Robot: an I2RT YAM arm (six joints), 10 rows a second.
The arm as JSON. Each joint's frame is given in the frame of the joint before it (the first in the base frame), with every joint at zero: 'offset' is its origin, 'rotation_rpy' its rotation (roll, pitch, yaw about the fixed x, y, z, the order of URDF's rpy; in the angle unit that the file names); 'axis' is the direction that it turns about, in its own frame. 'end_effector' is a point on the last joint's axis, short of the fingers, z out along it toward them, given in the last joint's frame.
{
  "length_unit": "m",
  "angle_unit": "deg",
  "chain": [
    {
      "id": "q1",
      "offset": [
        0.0,
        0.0,
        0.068
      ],
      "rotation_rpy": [
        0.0,
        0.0,
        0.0
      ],
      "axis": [
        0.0,
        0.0,
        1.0
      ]
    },
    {
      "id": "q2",
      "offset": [
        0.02,
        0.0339,
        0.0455
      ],
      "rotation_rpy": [
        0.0,
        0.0,
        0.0
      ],
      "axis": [
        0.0,
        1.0,
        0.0
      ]
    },
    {
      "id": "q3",
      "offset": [
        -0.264,
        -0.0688,
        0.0
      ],
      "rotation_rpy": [
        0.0,
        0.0,
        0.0
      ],
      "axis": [
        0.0,
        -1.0,
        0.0
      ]
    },
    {
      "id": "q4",
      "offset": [
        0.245,
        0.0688,
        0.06
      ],
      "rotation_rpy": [
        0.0,
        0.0,
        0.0
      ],
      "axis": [
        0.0,
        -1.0,
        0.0
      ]
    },
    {
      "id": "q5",
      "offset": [
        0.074,
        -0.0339,
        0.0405
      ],
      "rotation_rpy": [
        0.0,
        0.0,
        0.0
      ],
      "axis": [
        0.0,
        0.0,
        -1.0
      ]
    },
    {
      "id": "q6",
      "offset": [
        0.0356,
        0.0,
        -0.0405
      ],
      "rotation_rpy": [
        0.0,
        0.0,
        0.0
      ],
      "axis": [
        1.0,
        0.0,
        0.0
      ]
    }
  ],
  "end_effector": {
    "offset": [
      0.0,
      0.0,
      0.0
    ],
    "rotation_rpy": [
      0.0,
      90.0,
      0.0
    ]
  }
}
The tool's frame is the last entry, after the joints.
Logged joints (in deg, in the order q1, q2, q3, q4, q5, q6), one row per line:
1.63, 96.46, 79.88, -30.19, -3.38, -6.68
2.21, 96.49, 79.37, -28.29, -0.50, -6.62
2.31, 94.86, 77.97, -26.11, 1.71, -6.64
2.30, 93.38, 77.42, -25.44, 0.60, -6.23
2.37, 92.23, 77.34, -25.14, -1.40, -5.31
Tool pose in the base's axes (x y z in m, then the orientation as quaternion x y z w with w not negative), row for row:
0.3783, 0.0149, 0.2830, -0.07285, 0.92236, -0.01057, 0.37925
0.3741, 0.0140, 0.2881, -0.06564, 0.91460, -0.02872, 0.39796
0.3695, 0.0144, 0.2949, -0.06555, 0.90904, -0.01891, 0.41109
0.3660, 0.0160, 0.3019, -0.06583, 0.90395, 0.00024, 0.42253
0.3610, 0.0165, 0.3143, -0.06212, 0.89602, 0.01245, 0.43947
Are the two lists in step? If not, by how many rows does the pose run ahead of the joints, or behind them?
The pose runs 1 row ahead of the joints: the pose in row i belongs to the joints in row i + 1.
